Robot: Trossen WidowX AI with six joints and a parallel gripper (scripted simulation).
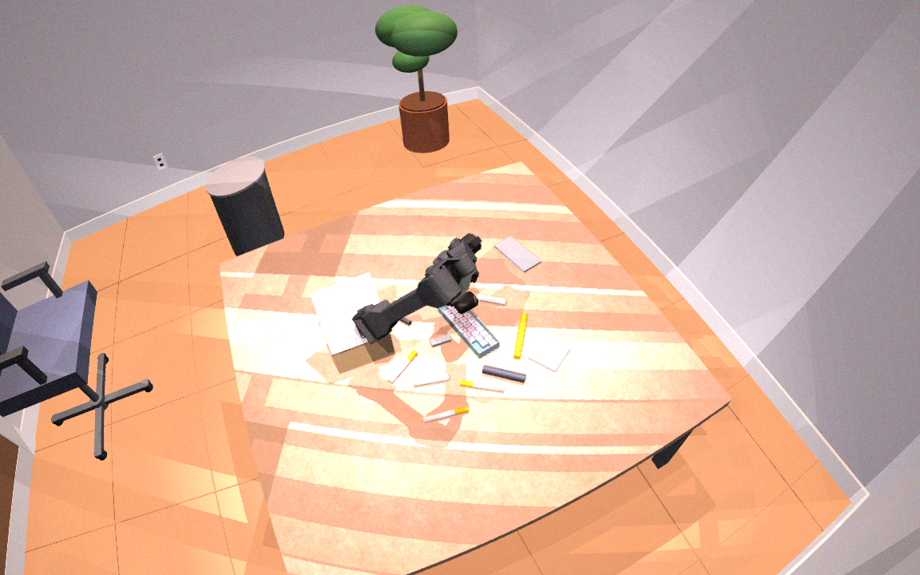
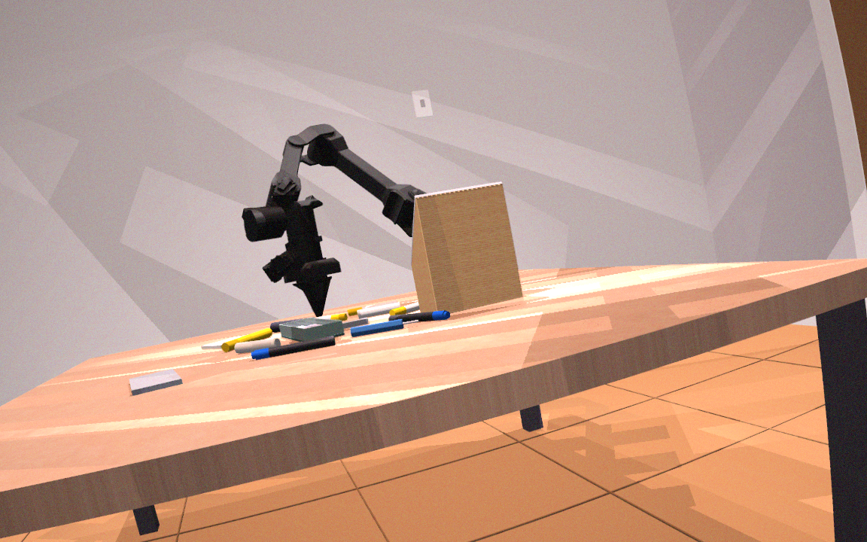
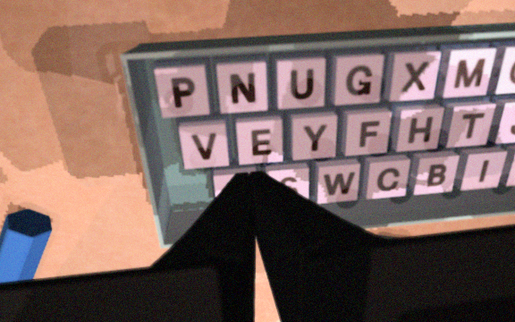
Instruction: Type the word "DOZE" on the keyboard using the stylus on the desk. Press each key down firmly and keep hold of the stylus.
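Right now my gripper tip is 110 mm past the blue stylus, 120 mm to the right of it and 30 mm above it. From my gripper tip the other things lie so: dark pen (20 mm ahead, 270 mm to the right, 30 mm below); yellow marker (130 mm ahead, 180 mm to the right, 30 mm below); white note (170 mm ahead, 270 mm to the right, 40 mm below).
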